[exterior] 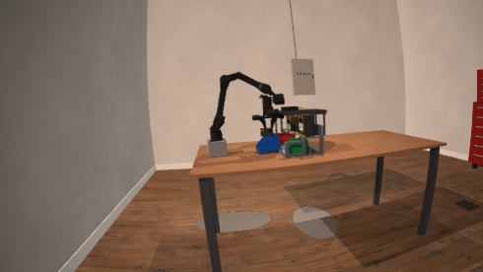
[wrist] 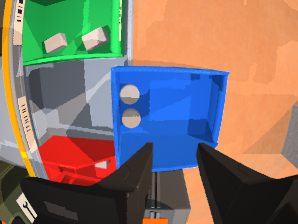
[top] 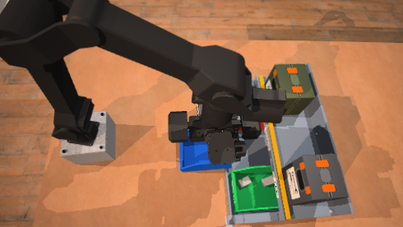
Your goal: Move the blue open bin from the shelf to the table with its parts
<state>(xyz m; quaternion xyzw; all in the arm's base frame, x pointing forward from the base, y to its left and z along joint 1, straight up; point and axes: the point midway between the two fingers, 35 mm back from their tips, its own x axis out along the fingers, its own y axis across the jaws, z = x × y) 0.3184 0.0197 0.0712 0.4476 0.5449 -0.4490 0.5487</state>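
Right now my hand is 11 cm above the blue open bin and 1 cm past it. The rest, counted from my hand: red bin 13 cm to the left, 12 cm below, 10 cm ahead; green bin 14 cm ahead, 12 cm below, 9 cm to the right; yellow rail 16 cm ahead, 5 cm below, 3 cm to the left.
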